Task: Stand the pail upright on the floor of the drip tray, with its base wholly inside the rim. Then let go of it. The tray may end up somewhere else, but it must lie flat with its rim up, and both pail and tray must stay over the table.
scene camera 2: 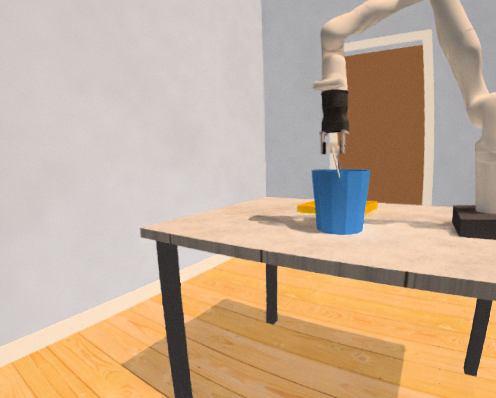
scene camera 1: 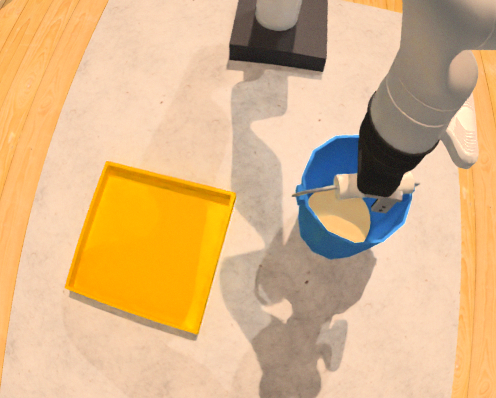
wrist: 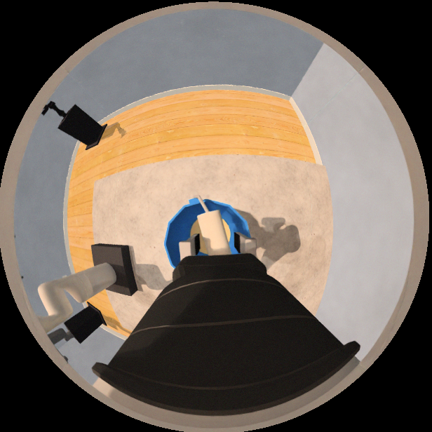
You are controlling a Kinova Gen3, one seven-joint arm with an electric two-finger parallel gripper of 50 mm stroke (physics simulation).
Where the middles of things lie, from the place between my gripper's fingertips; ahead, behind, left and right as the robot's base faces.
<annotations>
Right now my hand is 320 mm to the left of the yellow drip tray (scene camera 1: 150, 244), 210 mm above it and 120 mm short of it.
</annotations>
